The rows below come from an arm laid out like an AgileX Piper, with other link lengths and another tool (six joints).
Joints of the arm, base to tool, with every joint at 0 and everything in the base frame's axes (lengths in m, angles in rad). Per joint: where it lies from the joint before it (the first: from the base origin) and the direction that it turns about. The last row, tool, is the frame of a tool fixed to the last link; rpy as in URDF.
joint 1: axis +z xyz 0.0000 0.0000 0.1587
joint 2: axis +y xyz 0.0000 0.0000 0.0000
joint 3: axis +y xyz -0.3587 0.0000 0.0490
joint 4: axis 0.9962 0 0.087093 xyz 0.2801 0.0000 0.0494
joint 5: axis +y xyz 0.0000 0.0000 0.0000
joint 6: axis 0.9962 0 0.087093 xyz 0.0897 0.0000 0.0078
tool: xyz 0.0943 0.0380 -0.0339 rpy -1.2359 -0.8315 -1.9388
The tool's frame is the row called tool.
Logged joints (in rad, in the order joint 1, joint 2, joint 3, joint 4, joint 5, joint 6), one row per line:
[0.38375 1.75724 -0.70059 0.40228 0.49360 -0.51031]
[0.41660 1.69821 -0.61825 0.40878 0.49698 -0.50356]
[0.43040 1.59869 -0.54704 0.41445 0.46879 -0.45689]
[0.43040 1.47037 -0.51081 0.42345 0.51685 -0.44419]
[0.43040 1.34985 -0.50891 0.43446 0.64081 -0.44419]
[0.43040 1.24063 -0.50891 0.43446 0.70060 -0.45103]
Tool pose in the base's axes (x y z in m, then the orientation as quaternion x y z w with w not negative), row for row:
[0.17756 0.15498 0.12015 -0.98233 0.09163 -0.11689 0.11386]
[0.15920 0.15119 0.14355 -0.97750 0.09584 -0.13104 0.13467]
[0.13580 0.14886 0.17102 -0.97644 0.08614 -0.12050 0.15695]
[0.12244 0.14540 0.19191 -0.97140 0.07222 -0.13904 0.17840]
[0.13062 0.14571 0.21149 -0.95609 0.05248 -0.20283 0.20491]
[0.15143 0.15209 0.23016 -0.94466 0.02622 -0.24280 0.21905]
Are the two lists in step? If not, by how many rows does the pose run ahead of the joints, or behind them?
The pose runs 2 rows ahead of the joints: the pose in row i belongs to the joints in row i + 2.
